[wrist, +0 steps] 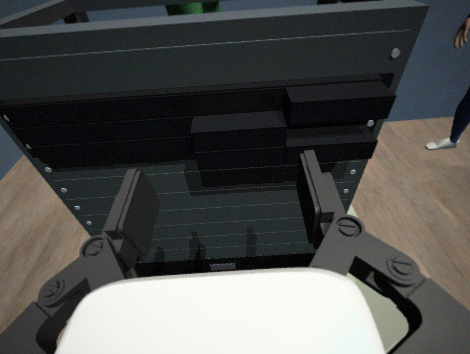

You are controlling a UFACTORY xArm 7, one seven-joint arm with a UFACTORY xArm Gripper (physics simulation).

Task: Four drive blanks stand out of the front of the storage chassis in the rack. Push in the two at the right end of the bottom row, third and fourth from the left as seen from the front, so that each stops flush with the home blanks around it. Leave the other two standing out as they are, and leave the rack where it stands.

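Frame: origin at the arm's base, x ahead, y left, z up, level; metres.
Seen in the pictures: gripper, fingertip midpoint: (222, 176).
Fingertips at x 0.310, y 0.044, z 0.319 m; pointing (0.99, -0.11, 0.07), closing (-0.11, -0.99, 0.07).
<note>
A point is followed by its place in that frame.
The black storage chassis (100, 122) {x 0.493, y 0.185, z 0.263 m} spans the rack (200, 55) {x 0.495, y 0.052, z 0.328 m} in the wrist view. Four dark blanks stand out on its right half. One blank (345, 105) {x 0.432, y -0.092, z 0.284 m} is at the upper right. Another blank (240, 140) {x 0.442, y 0.019, z 0.248 m} stands out in the third column, middle row. Directly below it is the third blank of the bottom row (240, 159) {x 0.443, y 0.020, z 0.220 m}, its edges hard to tell in the dark. The fourth blank of the bottom row (332, 151) {x 0.433, y -0.092, z 0.223 m} is to its right, under the upper right one. My gripper (222, 176) {x 0.310, y 0.044, z 0.319 m} is open and empty, its fingers spread in front of the lower chassis and the panels below, the right fingertip overlapping the fourth bottom blank's lower left.
Lined dark panels (225, 215) {x 0.495, y 0.049, z 0.047 m} fill the rack below the chassis, with round screws along both side edges. A person's leg and white shoe (442, 144) show at the right on the wooden floor (415, 175). A green object (193, 8) is behind the rack's top edge.
</note>
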